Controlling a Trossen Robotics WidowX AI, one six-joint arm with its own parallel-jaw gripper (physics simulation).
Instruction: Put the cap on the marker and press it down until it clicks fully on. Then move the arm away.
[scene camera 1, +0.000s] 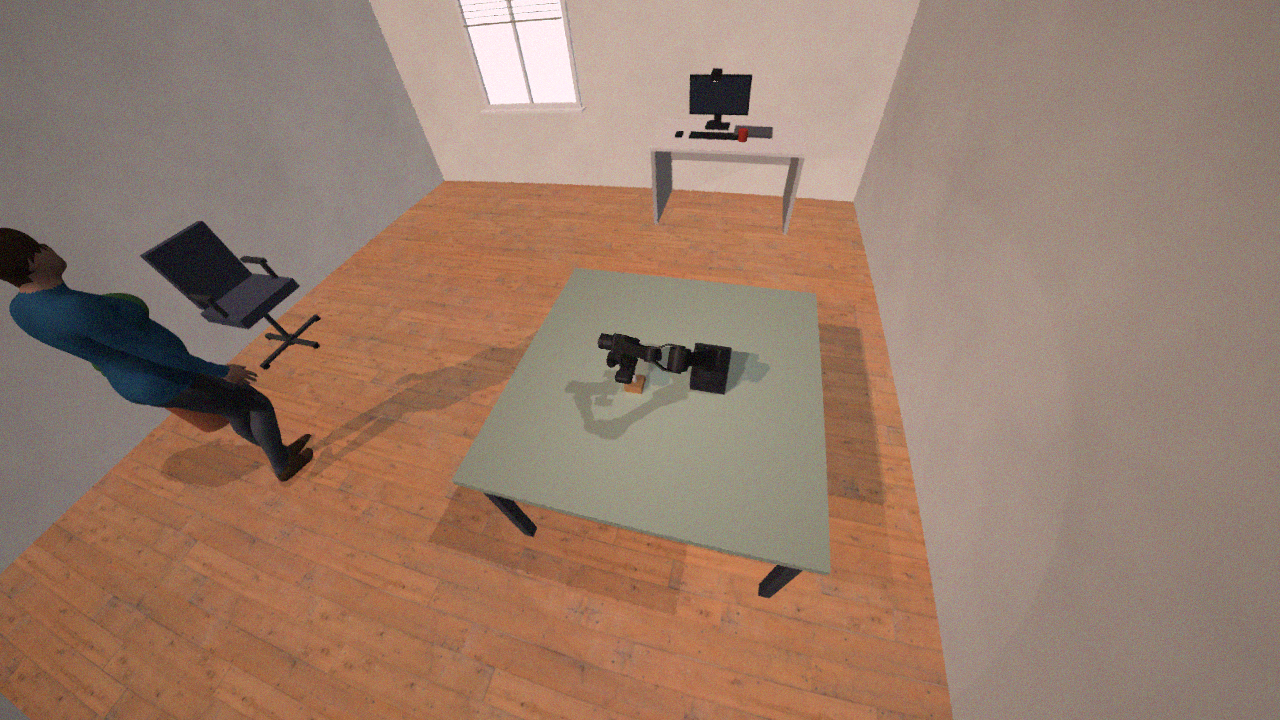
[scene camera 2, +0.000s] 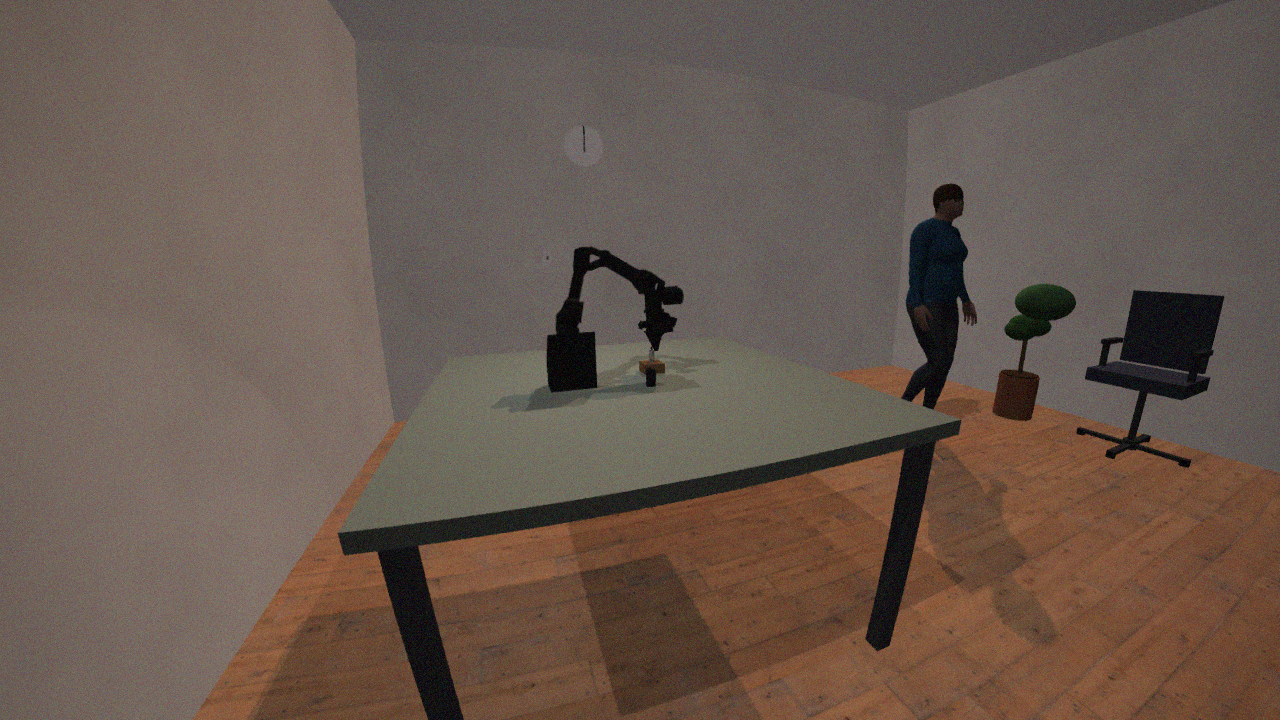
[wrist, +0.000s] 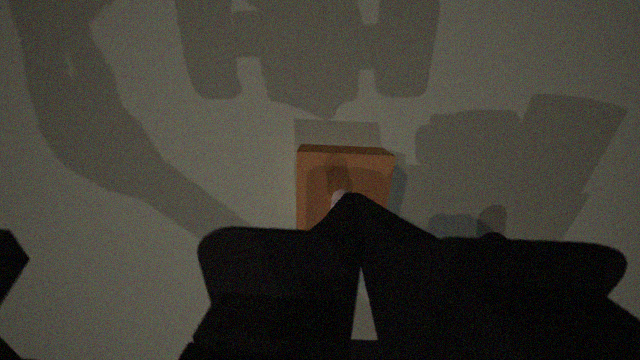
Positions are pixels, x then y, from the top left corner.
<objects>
The gripper (wrist: 351, 200) is 0.11 m from the lens. An orange-brown block (wrist: 321, 169): 0.14 m from the lens.
</objects>
